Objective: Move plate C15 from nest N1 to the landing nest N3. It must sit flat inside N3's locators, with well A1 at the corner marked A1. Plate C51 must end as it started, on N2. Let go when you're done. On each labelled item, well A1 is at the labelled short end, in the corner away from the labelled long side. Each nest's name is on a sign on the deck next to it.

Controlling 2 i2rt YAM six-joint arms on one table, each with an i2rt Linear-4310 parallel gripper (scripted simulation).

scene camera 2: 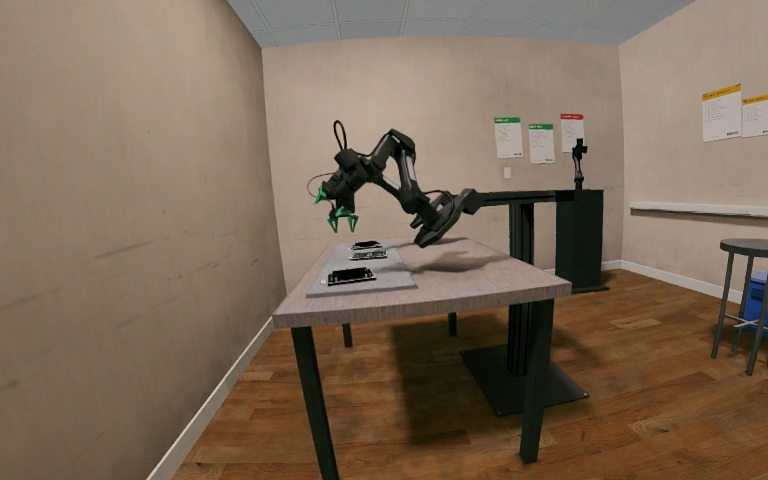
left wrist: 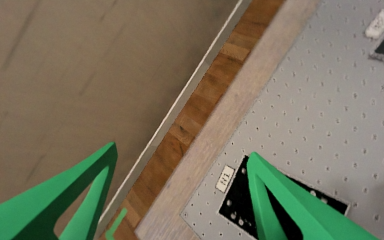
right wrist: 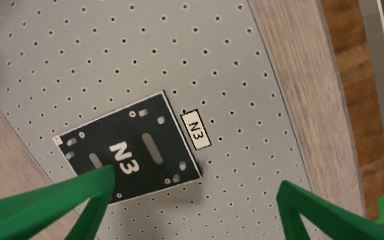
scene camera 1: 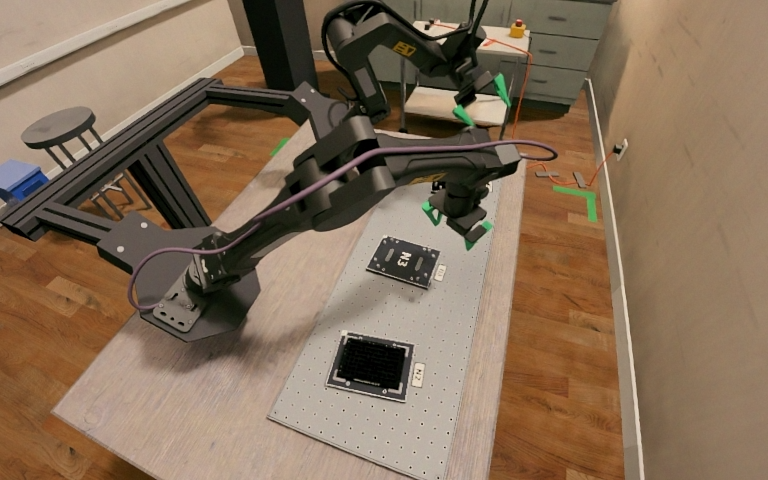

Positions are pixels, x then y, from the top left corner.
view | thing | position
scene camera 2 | left gripper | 326, 210
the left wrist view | left gripper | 184, 153
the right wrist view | right gripper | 196, 182
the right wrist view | N3 sign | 192, 121
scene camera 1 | left gripper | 492, 119
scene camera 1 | right gripper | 452, 237
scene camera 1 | plate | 388, 356
